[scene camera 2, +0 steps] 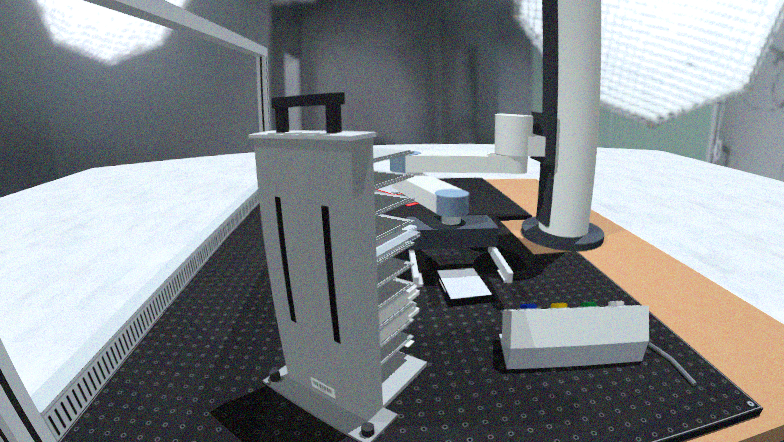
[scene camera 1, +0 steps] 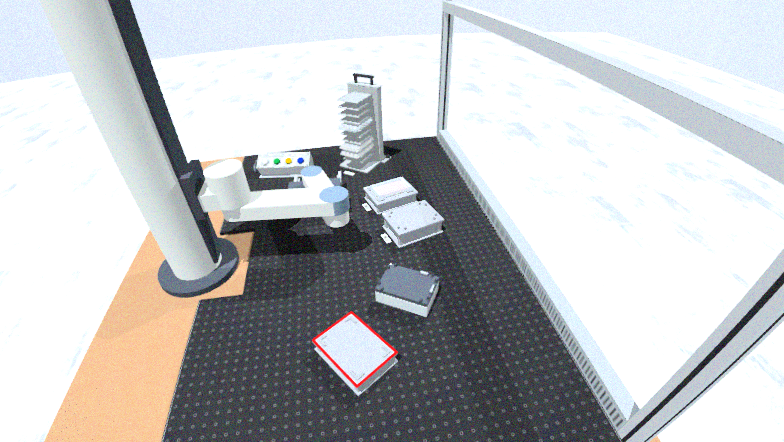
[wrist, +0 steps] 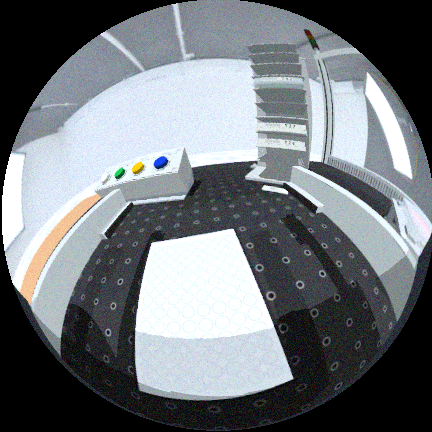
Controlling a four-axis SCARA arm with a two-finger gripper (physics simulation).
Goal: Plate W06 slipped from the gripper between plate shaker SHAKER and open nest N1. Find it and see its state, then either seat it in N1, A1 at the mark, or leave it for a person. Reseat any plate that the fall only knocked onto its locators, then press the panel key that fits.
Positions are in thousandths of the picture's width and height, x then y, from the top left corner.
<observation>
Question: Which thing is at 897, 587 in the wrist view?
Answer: The gripper.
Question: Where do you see a button box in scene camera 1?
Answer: At 345, 374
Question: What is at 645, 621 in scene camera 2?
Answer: The gripper.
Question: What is the gripper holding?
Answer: Nothing.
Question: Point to a button box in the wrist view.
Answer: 383, 406
</observation>
